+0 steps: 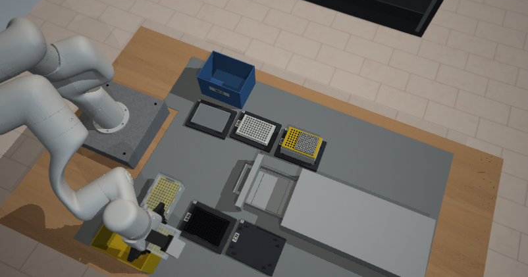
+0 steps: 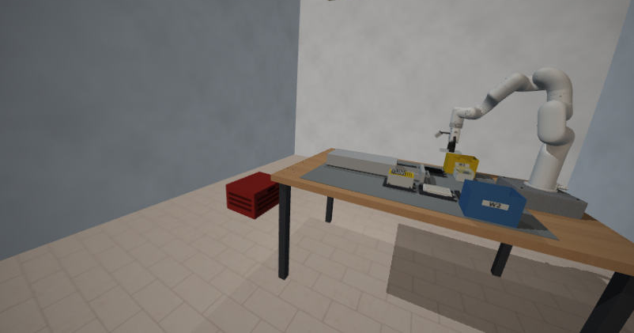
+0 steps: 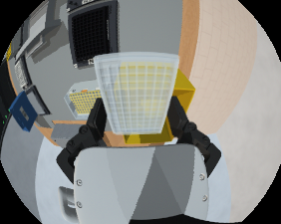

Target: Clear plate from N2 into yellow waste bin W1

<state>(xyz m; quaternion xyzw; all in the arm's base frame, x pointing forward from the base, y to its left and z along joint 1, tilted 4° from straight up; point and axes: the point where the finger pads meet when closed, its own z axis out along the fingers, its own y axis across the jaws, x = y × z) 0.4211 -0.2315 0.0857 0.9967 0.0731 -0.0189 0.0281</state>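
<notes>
The yellow waste bin W1 is 120 mm below my hand, 80 mm behind it and 40 mm to the right of it. The rest, counted from my hand: black plate: 140 mm below, 110 mm to the left, 80 mm ahead; then drawer: 330 mm to the left, 230 mm ahead, 130 mm below; then clear plate: 10 mm below.
</notes>
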